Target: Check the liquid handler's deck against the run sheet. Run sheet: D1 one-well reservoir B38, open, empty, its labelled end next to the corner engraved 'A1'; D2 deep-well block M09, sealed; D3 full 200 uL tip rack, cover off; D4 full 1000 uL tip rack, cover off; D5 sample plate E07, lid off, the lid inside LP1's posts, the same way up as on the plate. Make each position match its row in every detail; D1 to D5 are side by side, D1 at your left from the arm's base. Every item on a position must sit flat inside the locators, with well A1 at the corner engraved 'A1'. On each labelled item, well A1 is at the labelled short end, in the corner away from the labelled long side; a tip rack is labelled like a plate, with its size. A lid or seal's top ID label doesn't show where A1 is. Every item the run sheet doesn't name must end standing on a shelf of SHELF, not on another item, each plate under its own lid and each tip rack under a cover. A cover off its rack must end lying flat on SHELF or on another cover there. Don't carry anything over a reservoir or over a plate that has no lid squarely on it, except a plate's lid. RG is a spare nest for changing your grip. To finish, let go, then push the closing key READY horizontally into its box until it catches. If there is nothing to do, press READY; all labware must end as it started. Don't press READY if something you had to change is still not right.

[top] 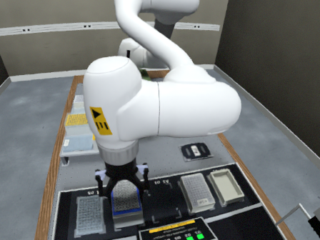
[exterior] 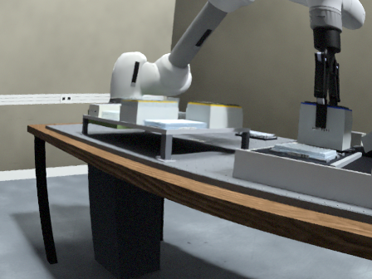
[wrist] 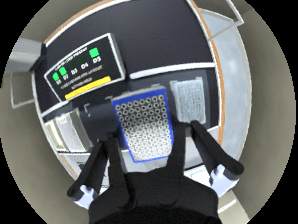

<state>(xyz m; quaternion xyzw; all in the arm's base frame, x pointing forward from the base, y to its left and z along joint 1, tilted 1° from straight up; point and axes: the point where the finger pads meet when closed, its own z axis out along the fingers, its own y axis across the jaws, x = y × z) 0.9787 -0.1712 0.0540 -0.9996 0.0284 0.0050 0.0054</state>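
Now: the blue-rimmed tip rack 10 mm to the right of my hand and 10 mm behind it. Also, from my hand: deep-well block: 250 mm to the left, 60 mm below, 10 mm ahead; then yellow-rimmed tip rack: 330 mm behind, 20 mm to the right, 20 mm below; then clear sample plate: 120 mm to the right, 70 mm below, 10 mm behind.
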